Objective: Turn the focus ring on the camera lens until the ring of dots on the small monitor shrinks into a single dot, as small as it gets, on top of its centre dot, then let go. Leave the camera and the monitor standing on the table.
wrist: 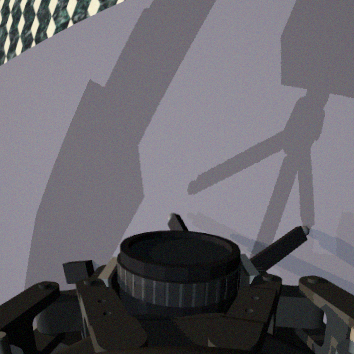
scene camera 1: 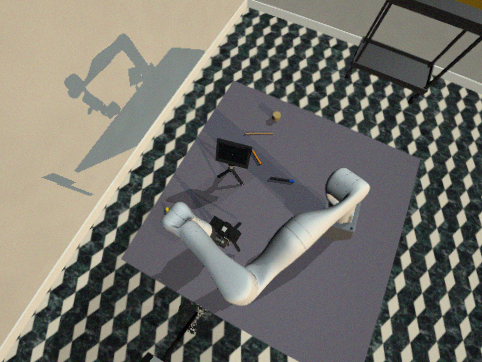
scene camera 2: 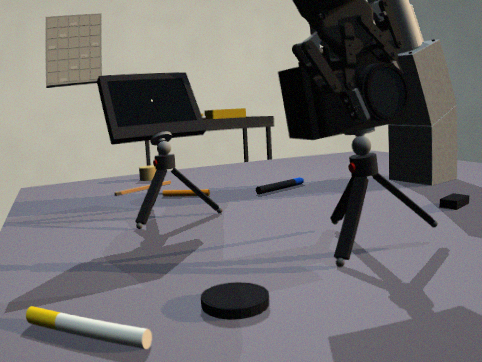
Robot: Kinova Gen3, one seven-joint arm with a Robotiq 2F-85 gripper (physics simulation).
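Seen in the pictures: gripper, between the fingertips: (wrist: 178, 271) (scene camera 2: 383, 105); arm's base, origin of its link: (scene camera 2: 404, 48).
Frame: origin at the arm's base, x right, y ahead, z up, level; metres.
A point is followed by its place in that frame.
The black camera (scene camera 1: 226, 230) @(y 0.419, x -0.238, z -0.058 m) (scene camera 2: 312, 107) @(y 0.497, x -0.252, z -0.136 m) stands upright on a small tripod. Its ribbed focus ring (wrist: 179, 290) @(y 0.447, x -0.295, z -0.092 m) is between my fingertips, one on each side. My gripper (wrist: 178, 271) @(y 0.423, x -0.287, z -0.135 m) is shut on the focus ring; in scene camera 2 one finger lies along the lens side and the other is hidden. The small monitor (scene camera 1: 233, 153) @(y 0.537, x 0.127, z -0.103 m) (scene camera 2: 150, 105) @(y 0.545, x 0.119, z -0.115 m) stands upright on its own tripod. Its dark screen shows one small bright dot near the middle; no separate ring of dots can be made out at this size.
A black lens cap (scene camera 2: 235, 300) @(y 0.625, x -0.298, z -0.295 m) and a white-and-yellow stick (scene camera 2: 90, 327) @(y 0.752, x -0.293, z -0.292 m) lie in front of the tripods. A blue-tipped marker (scene camera 1: 281, 179) @(y 0.257, x 0.156, z -0.291 m) (scene camera 2: 280, 185) @(y 0.261, x 0.148, z -0.295 m), an orange stick (scene camera 1: 256, 157) @(y 0.440, x 0.233, z -0.294 m) (scene camera 2: 186, 192) @(y 0.441, x 0.230, z -0.296 m), a pencil (scene camera 1: 259, 134) @(y 0.479, x 0.395, z -0.298 m) and a tan cylinder (scene camera 1: 276, 116) @(y 0.418, x 0.532, z -0.270 m) (scene camera 2: 147, 173) @(y 0.430, x 0.522, z -0.285 m) are near the monitor.
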